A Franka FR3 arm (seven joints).
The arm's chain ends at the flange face. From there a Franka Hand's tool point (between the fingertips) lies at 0.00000 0.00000 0.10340 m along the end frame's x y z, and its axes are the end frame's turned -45 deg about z.
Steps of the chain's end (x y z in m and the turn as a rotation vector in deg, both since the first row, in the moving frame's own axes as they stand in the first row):
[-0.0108 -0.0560 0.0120 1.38 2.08 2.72]
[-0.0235 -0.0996 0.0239 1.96 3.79 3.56]
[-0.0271 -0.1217 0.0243 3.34 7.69 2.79]
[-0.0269 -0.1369 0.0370 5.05 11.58 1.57]
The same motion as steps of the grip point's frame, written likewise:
[0.0364 -0.0462 0.0119 -0.49 2.45 2.72]
[0.0611 -0.0845 0.0236 -1.29 4.07 3.56]
[0.0808 -0.0993 0.0232 -3.08 7.80 2.79]
[0.0987 -0.1073 0.0345 -4.62 11.76 1.57]

